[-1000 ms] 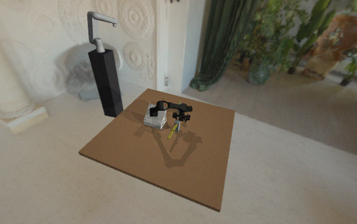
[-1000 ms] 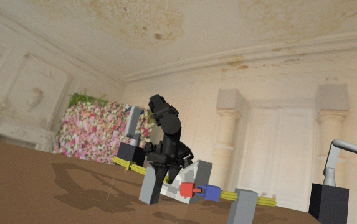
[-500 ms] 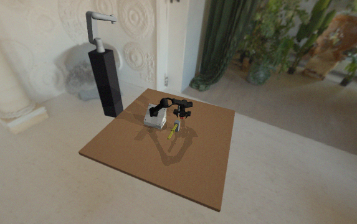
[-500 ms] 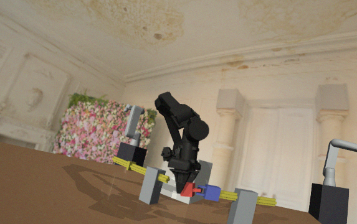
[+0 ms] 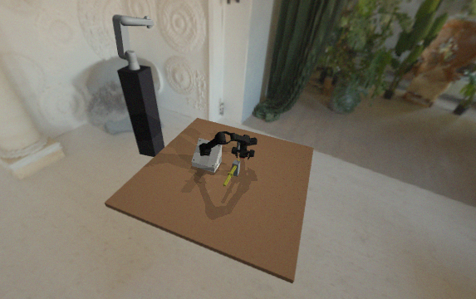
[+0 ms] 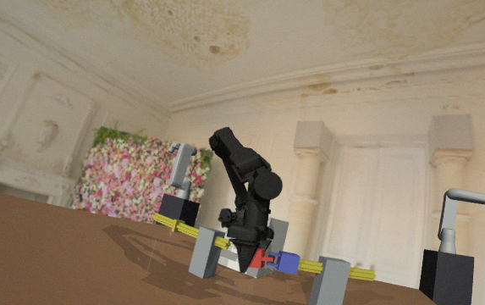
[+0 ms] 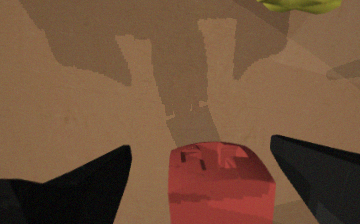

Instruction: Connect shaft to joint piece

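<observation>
The red joint piece is 30 mm above my gripper tip and 10 mm to the left of it.
</observation>
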